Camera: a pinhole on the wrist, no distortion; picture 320 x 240 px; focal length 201.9 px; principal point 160.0 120.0 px. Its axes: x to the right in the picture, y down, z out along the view. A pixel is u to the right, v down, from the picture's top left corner.
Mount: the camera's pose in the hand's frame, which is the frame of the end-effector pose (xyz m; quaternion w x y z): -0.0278 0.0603 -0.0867 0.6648 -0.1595 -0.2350 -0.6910
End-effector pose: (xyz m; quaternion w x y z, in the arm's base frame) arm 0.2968 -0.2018 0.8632 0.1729 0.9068 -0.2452 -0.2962
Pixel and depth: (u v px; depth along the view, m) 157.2 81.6 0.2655
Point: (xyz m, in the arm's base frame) 0.0745 -0.3366 0.9059
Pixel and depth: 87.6 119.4 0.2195
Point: 0.1480 -0.3878 0.9527
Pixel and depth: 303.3 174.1 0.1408
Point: 0.2170 -0.2535 0.8232
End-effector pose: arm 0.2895 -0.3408 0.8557 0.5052 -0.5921 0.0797 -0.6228
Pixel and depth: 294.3 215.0 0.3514
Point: 0.6227 -0.2541 0.9792
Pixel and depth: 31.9 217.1 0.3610
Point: 0.6479 -0.5885 0.6600
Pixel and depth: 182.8 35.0 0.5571
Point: 0.7042 -0.0653 0.5443
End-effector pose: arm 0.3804 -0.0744 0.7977 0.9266 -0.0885 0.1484 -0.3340
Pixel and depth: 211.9 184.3 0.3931
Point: 0.6336 0.0521 1.0297
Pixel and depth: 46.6 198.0 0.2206
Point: 0.5947 0.1147 0.7530
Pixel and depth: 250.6 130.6 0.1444
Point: 0.4253 0.0178 0.8496
